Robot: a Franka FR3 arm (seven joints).
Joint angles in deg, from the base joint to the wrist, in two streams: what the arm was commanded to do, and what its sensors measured. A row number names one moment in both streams.
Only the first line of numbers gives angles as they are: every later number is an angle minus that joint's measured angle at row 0.
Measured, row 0: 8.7, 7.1, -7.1, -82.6, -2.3, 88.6, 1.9
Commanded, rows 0 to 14: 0.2, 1.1, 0.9, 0.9, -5.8, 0.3, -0.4; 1.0, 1.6, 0.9, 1.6, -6.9, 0.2, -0.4; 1.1, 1.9, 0.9, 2.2, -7.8, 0.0, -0.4; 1.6, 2.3, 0.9, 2.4, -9.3, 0.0, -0.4; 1.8, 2.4, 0.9, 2.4, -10.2, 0.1, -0.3; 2.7, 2.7, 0.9, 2.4, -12.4, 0.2, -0.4; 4.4, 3.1, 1.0, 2.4, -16.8, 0.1, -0.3; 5.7, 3.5, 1.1, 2.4, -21.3, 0.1, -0.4; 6.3, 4.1, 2.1, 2.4, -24.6, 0.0, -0.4; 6.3, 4.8, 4.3, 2.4, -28.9, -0.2, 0.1; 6.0, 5.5, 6.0, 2.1, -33.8, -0.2, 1.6; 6.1, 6.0, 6.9, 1.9, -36.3, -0.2, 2.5; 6.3, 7.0, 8.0, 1.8, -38.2, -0.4, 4.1; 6.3, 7.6, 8.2, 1.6, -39.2, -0.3, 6.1; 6.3, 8.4, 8.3, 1.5, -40.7, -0.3, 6.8
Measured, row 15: 6.5, 6.2, 7.5, 1.2, -36.7, 0.0, 3.4
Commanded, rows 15 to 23: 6.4, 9.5, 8.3, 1.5, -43.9, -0.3, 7.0; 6.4, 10.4, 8.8, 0.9, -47.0, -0.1, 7.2; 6.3, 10.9, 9.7, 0.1, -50.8, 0.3, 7.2; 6.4, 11.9, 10.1, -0.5, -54.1, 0.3, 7.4; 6.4, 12.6, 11.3, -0.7, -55.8, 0.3, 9.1; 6.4, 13.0, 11.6, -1.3, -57.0, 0.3, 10.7; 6.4, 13.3, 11.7, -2.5, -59.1, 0.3, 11.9; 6.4, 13.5, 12.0, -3.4, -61.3, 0.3, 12.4; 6.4, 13.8, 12.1, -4.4, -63.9, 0.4, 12.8
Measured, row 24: 6.7, 13.6, 11.4, -1.4, -58.1, 0.0, 10.3
